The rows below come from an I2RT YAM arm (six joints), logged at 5 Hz.
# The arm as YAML. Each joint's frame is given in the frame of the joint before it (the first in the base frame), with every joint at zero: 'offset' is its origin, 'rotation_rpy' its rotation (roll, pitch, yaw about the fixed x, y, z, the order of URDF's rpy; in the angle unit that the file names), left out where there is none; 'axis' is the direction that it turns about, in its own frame. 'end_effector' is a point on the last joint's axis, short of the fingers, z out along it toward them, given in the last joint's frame.
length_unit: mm
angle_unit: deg
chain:
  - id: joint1
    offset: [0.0, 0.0, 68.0]
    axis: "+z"
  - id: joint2
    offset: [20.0, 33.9, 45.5]
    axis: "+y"
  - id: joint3
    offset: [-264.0, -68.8, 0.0]
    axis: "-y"
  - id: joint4
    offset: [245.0, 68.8, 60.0]
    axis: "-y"
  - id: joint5
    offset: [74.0, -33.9, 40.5]
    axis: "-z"
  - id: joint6
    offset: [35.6, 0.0, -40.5]
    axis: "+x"
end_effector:
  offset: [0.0, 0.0, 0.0]
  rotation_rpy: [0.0, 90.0, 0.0]
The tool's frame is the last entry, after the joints.
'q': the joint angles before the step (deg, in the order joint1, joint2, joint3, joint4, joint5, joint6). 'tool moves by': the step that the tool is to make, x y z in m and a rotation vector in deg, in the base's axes. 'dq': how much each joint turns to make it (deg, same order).
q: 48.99, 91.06, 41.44, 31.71, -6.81, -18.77
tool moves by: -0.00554, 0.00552, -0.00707, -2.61, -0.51, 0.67
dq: 1.49, 0.96, -0.05, -0.83, 1.45, -1.71
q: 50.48, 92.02, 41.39, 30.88, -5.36, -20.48
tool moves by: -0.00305, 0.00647, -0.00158, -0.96, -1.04, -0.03
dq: 1.28, 0.88, 0.57, 0.14, 1.71, -0.89
